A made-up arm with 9 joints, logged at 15 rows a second.
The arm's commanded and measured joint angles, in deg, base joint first. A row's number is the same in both.
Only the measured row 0 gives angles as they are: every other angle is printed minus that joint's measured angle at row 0.
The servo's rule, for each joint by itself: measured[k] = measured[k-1] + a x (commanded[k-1-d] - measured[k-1]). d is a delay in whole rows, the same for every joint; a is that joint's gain. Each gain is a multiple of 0.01, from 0.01 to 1. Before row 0 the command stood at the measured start. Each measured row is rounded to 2 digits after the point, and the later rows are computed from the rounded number. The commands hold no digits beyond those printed.
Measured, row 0:
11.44 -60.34 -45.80 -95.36 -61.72 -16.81 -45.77 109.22 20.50
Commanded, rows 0 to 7:
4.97 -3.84 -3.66 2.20 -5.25 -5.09 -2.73 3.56 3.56
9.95 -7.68 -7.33 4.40 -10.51 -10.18 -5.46 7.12 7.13
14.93 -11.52 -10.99 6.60 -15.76 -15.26 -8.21 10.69 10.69
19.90 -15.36 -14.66 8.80 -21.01 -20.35 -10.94 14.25 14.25
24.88 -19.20 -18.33 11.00 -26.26 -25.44 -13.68 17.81 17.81
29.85 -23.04 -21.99 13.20 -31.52 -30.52 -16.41 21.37 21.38
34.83 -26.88 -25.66 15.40 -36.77 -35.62 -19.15 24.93 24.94
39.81 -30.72 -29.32 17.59 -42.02 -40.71 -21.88 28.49 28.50
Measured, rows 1 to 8:
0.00 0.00 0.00 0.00 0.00 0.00 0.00 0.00 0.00
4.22 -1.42 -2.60 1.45 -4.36 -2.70 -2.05 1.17 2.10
9.09 -3.74 -5.96 3.40 -9.46 -6.66 -4.61 3.13 5.07
14.05 -6.62 -9.53 5.51 -14.69 -11.22 -7.31 5.62 8.39
19.02 -9.85 -13.17 7.68 -19.94 -16.06 -10.03 8.47 11.85
24.00 -13.31 -16.83 9.87 -25.19 -21.03 -12.77 11.55 15.37
28.97 -16.91 -20.49 12.07 -30.44 -26.06 -15.50 14.79 18.92
33.95 -20.60 -24.16 14.27 -35.69 -31.13 -18.24 18.14 22.47
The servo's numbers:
d 1
a 0.85 0.37 0.71 0.66 0.83 0.53 0.75 0.33 0.59

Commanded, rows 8 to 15:
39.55 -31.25 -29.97 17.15 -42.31 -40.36 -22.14 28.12 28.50
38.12 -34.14 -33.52 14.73 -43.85 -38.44 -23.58 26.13 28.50
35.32 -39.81 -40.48 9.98 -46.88 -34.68 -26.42 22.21 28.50
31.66 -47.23 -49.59 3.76 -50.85 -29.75 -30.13 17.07 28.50
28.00 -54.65 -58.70 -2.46 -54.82 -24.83 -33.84 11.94 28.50
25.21 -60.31 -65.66 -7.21 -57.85 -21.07 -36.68 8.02 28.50
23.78 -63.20 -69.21 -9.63 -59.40 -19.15 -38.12 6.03 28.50
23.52 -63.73 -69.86 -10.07 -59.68 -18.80 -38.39 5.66 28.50
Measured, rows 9 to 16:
38.93 -24.34 -27.82 16.46 -40.94 -36.21 -20.97 21.56 26.03
39.46 -26.90 -29.35 16.92 -42.08 -38.41 -21.85 23.72 27.49
38.32 -29.58 -32.31 15.47 -43.55 -38.43 -23.15 24.52 28.09
35.77 -33.37 -38.11 11.85 -46.31 -36.44 -25.60 23.76 28.33
32.28 -38.50 -46.26 6.51 -50.08 -32.89 -29.00 21.55 28.43
28.64 -44.48 -55.09 0.59 -54.01 -28.62 -32.63 18.38 28.47
25.72 -50.34 -62.59 -4.56 -57.20 -24.62 -35.67 14.96 28.49
24.07 -55.10 -67.29 -7.91 -59.03 -21.72 -37.51 12.01 28.50

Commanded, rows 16 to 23:
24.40 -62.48 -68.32 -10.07 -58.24 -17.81 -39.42 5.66 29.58
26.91 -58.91 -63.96 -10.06 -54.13 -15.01 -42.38 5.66 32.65
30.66 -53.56 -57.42 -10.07 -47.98 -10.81 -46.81 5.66 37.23
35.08 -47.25 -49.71 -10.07 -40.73 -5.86 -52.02 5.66 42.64
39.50 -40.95 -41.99 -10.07 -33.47 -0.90 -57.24 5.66 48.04
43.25 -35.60 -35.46 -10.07 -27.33 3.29 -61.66 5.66 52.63
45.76 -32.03 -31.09 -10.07 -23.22 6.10 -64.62 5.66 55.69
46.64 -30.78 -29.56 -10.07 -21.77 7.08 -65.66 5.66 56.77
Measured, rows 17 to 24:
23.60 -58.29 -69.11 -9.34 -59.57 -20.17 -38.17 9.91 28.50
24.28 -59.84 -68.55 -9.82 -58.47 -18.92 -39.11 8.51 29.14
26.52 -59.50 -65.29 -9.98 -54.87 -16.85 -41.56 7.57 31.21
30.04 -57.30 -59.70 -10.04 -49.15 -13.65 -45.50 6.94 34.76
34.32 -53.58 -52.61 -10.06 -42.16 -9.52 -50.39 6.52 39.41
38.72 -48.91 -45.07 -10.07 -34.95 -4.95 -55.53 6.24 44.50
42.57 -43.99 -38.25 -10.07 -28.63 -0.58 -60.13 6.05 49.30
45.28 -39.56 -33.17 -10.07 -24.14 2.96 -63.50 5.92 53.07

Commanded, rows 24 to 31:
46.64 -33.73 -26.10 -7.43 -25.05 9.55 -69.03 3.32 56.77
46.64 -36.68 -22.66 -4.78 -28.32 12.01 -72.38 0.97 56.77
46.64 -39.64 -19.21 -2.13 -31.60 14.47 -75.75 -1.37 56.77
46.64 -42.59 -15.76 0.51 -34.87 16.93 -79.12 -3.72 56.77
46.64 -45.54 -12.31 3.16 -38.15 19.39 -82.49 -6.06 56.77
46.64 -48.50 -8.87 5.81 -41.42 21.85 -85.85 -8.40 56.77
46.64 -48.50 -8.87 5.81 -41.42 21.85 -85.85 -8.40 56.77
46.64 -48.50 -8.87 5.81 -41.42 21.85 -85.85 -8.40 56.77
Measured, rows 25 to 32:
46.44 -36.31 -30.61 -10.07 -22.17 5.14 -65.12 5.83 55.25
46.61 -35.36 -27.41 -8.33 -24.56 7.48 -68.05 5.00 56.15
46.64 -35.85 -24.04 -5.99 -27.68 9.88 -71.30 3.67 56.52
46.64 -37.25 -20.61 -3.44 -30.93 12.31 -74.64 2.01 56.67
46.64 -39.23 -17.17 -0.83 -34.20 14.76 -78.00 0.12 56.73
46.64 -41.56 -13.72 1.80 -37.48 17.21 -81.37 -1.92 56.75
46.64 -44.13 -10.28 4.45 -40.75 19.67 -84.73 -4.06 56.76
46.64 -45.75 -9.28 5.35 -41.31 20.83 -85.57 -5.49 56.77

